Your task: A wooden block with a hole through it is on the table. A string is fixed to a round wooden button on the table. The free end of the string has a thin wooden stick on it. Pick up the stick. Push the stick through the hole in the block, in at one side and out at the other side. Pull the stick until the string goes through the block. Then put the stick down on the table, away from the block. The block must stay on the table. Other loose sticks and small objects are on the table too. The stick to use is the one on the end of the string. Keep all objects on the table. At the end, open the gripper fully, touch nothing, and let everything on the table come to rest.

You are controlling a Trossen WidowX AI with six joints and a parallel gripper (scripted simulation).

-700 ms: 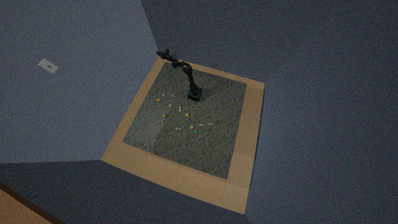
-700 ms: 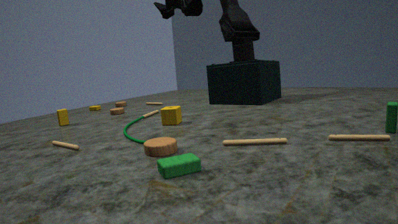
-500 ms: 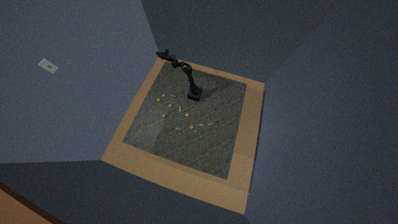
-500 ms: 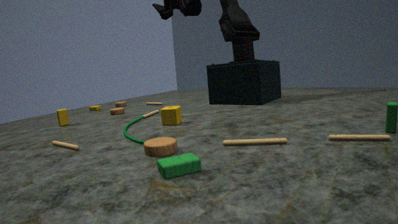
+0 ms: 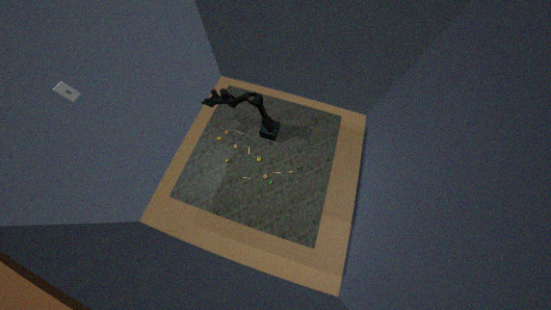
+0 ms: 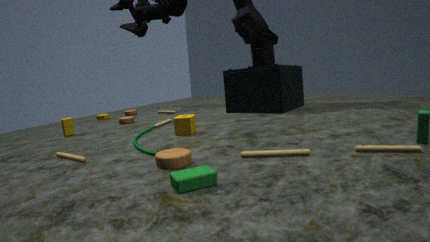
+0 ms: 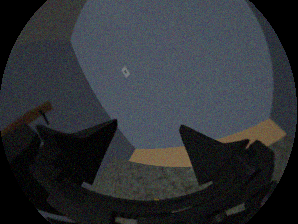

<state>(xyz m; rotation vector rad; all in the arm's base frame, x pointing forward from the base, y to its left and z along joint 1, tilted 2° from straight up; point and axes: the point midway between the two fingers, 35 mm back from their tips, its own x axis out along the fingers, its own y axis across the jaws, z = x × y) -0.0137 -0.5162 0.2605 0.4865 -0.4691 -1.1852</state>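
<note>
My gripper tip is now 510 mm to the right of the yellow block, 340 mm above it and 290 mm short of it. The rest, counted from my gripper tip: green block (650 mm to the left, 470 mm ahead, 350 mm below); then thin wooden stick (400 mm to the left, 350 mm below, 230 mm ahead); then round wooden button (590 mm to the left, 430 mm ahead, 350 mm below).
</note>
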